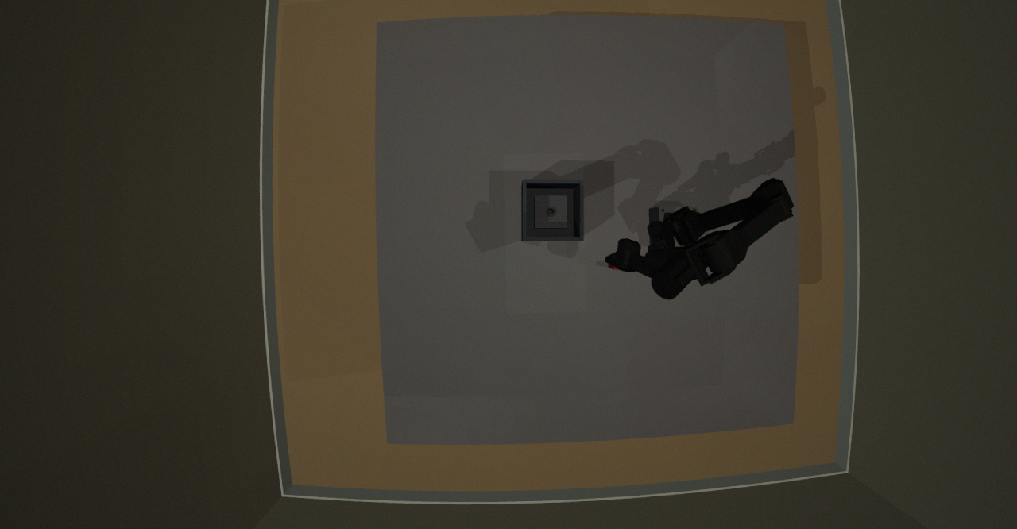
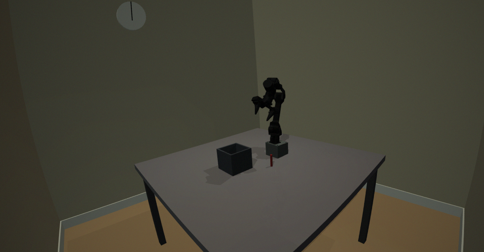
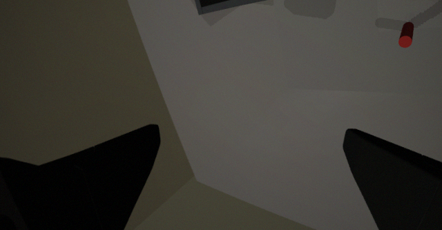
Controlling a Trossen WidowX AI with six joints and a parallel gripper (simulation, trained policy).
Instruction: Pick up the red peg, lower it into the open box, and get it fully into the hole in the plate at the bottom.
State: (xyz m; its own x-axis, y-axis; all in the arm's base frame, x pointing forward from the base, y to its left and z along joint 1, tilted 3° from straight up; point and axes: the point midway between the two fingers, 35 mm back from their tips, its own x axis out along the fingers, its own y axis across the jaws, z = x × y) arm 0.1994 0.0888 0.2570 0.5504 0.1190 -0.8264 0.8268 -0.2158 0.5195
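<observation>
Now: the red peg 50 mm behind my gripper tip, 20 mm to the left of it and 290 mm below it. Also, from my gripper tip: light plate: 140 mm ahead, 120 mm to the right, 280 mm below.
</observation>
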